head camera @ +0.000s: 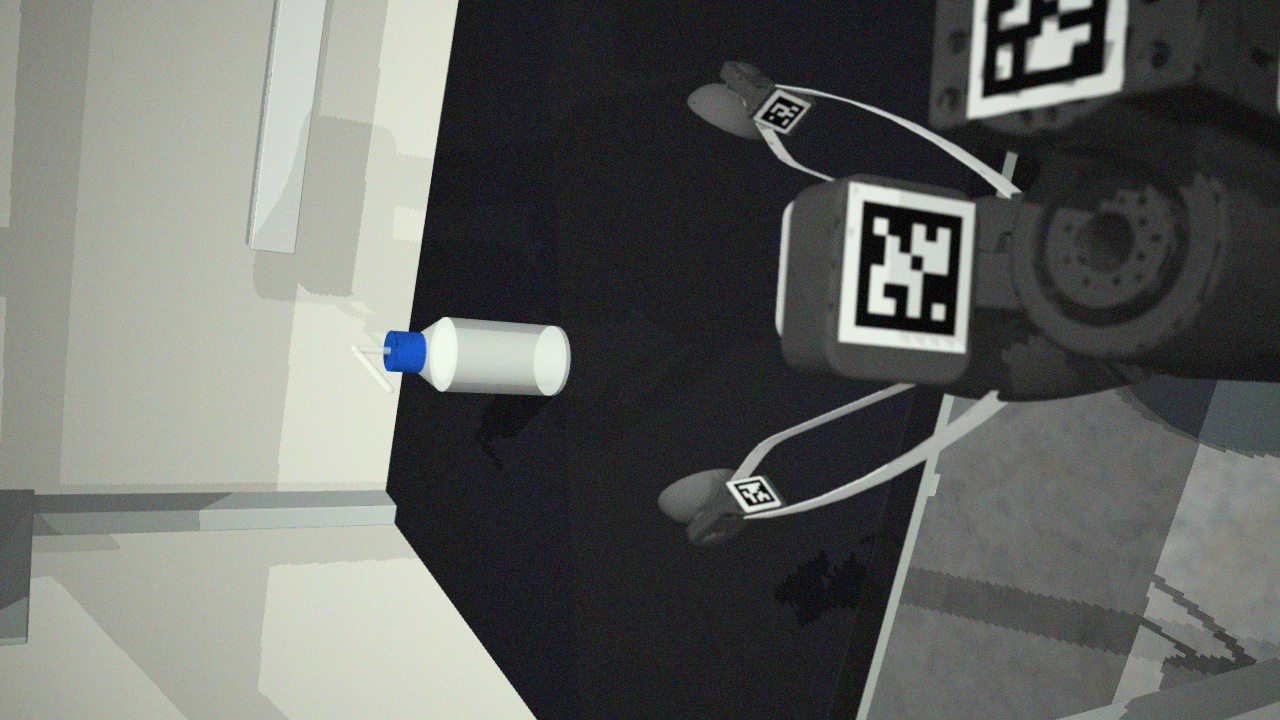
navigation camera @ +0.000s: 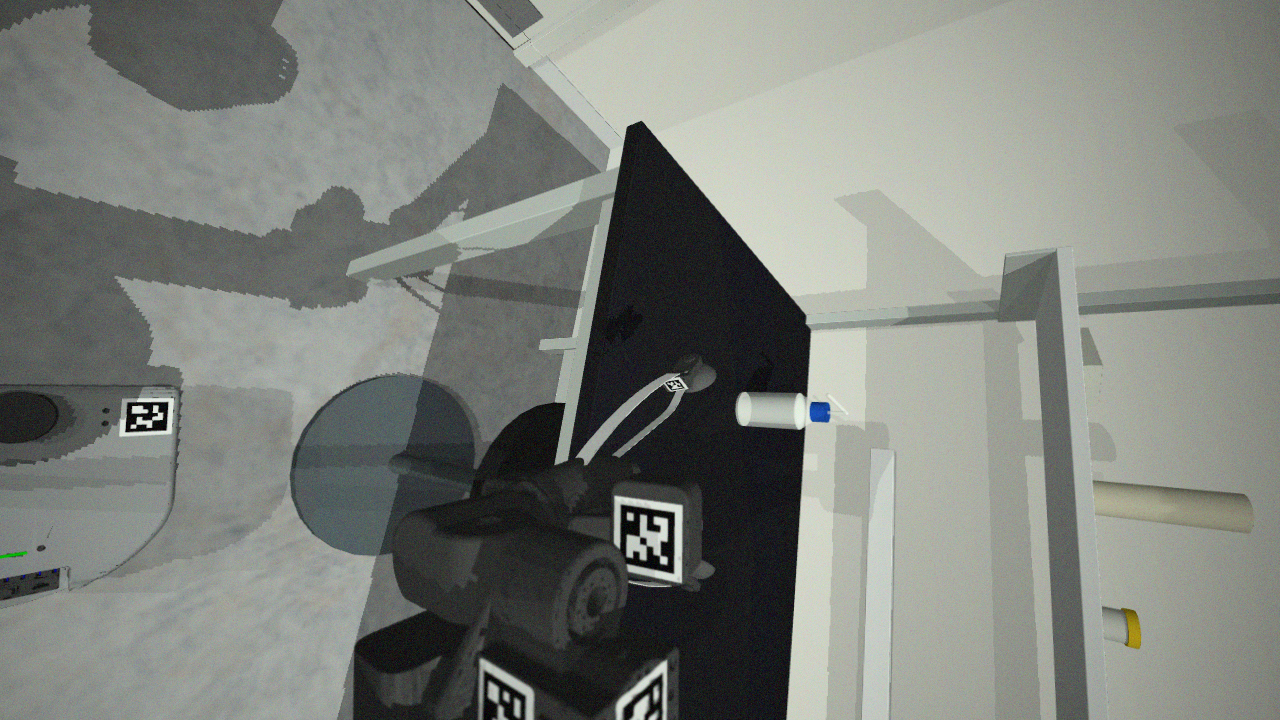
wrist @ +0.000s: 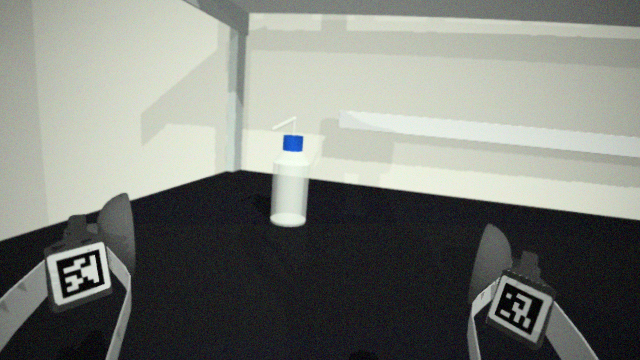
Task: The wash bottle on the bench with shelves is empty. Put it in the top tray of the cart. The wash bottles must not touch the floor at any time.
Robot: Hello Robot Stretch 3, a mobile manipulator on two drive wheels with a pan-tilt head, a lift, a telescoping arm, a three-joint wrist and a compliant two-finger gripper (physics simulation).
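Places are measured from the robot's base along level axes (x back, y left, z down), in centimetres.
Pixels of known places: gripper, between the fingertips: (head camera: pixel 693 304) (navigation camera: pixel 703 467) (wrist: pixel 307 237); robot's base, origin of its link: (navigation camera: pixel 19 414).
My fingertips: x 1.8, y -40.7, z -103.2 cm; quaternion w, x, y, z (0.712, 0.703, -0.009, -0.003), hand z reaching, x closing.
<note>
For each thing: its middle in the pictures, then the offset to it from my fingertips. "spot": a spot on its surface instead. Level surfaces: height alone.
- wash bottle, middle of its body: (head camera: pixel 461 362) (wrist: pixel 287 171) (navigation camera: pixel 790 407) dy -35.5, dx -4.6, dz +3.1 cm
- black bench top, height of its surface: dz +11.8 cm
- post, a spot on its surface: (head camera: pixel 223 512) (navigation camera: pixel 895 316) (wrist: pixel 234 101) spot: dy -74.1, dx -23.7, dz -7.8 cm
The wash bottle (head camera: pixel 496 356) (navigation camera: pixel 771 410) (wrist: pixel 290 190), whitish and see-through with a blue cap and a bent spout, stands upright on the black bench top (head camera: pixel 608 582) (navigation camera: pixel 689 232) (wrist: pixel 390 300), near its back edge. My gripper (head camera: pixel 713 302) (navigation camera: pixel 700 474) (wrist: pixel 307 237) is open and empty, its fingers wide apart. It is over the bench on the front side of the bottle, apart from it. In the wrist view the bottle is beyond the fingertips, between them and a little left of the middle. The cart does not show in the current views.
A shelf (navigation camera: pixel 1060 447) (wrist: pixel 440 10) is above the back of the bench, with a post (head camera: pixel 223 512) (navigation camera: pixel 904 315) (wrist: pixel 236 100) at the corner. A pale rail (head camera: pixel 290 134) (navigation camera: pixel 880 573) (wrist: pixel 475 132) runs along the wall. A round bluish disc (navigation camera: pixel 358 501) is in front of the bench.
</note>
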